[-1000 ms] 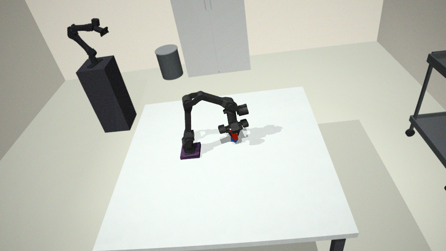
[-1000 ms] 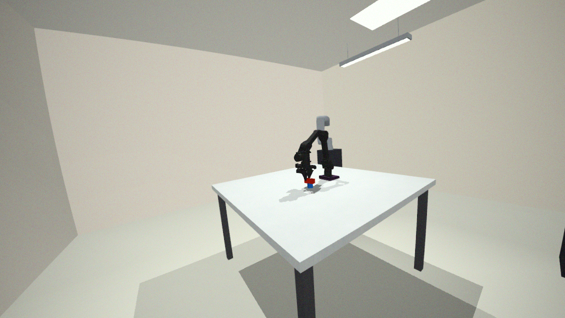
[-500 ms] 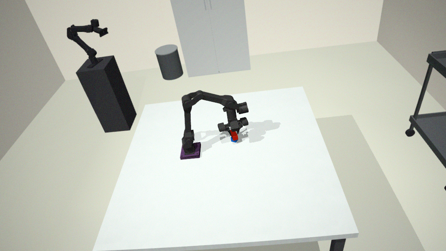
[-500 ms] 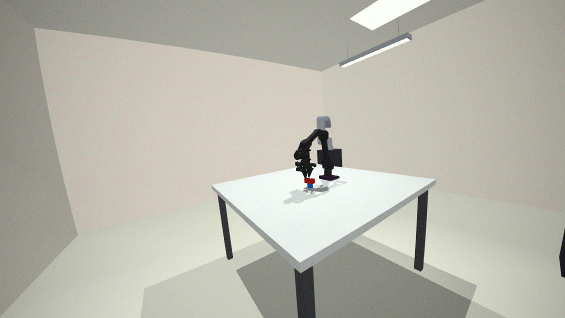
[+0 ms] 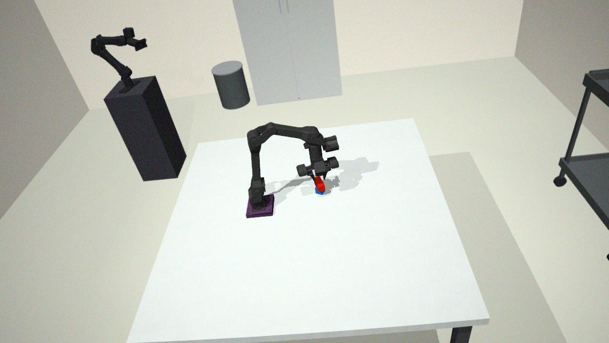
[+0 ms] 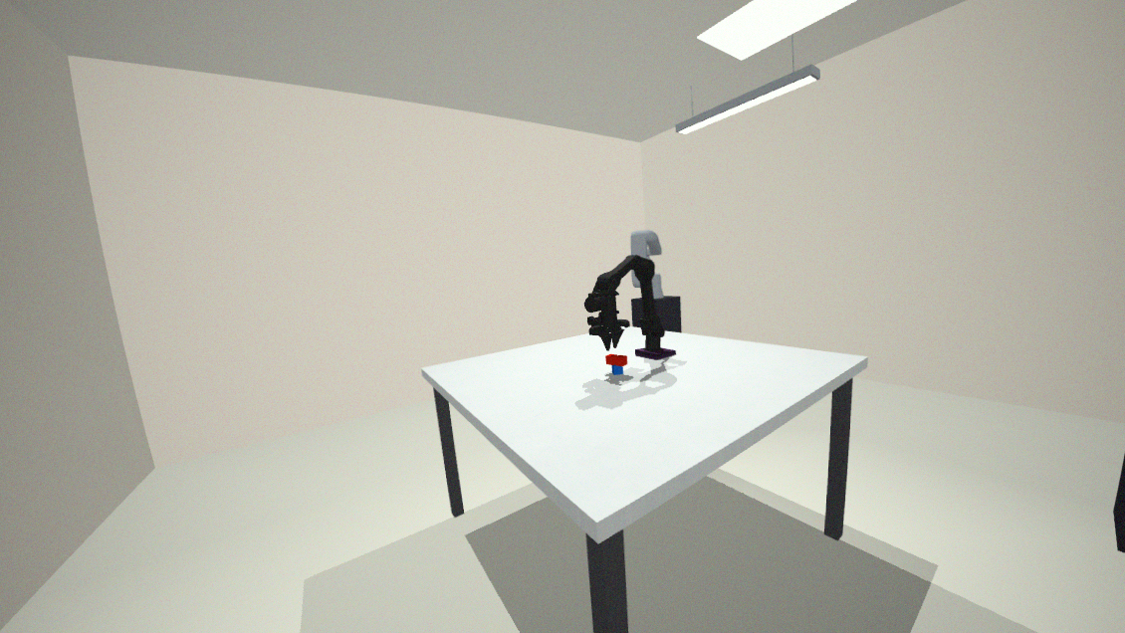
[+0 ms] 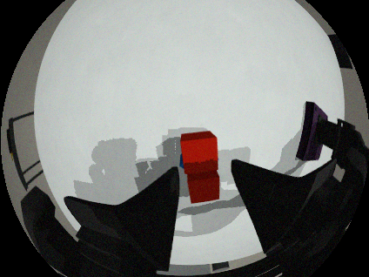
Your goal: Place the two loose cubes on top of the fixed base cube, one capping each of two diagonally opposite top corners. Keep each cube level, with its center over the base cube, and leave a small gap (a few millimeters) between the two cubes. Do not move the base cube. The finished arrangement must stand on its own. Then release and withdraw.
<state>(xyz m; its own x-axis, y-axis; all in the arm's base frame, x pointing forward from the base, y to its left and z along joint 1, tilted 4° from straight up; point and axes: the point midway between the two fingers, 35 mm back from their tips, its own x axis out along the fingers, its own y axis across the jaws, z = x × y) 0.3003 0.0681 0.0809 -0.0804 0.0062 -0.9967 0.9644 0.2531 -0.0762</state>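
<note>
Right now the red cube is 40 mm to the left of my gripper tip, 40 mm below it and 10 mm behind it. From my gripper tip the other things lie so: blue cube (70 mm below, 20 mm to the left, 10 mm behind).
</note>
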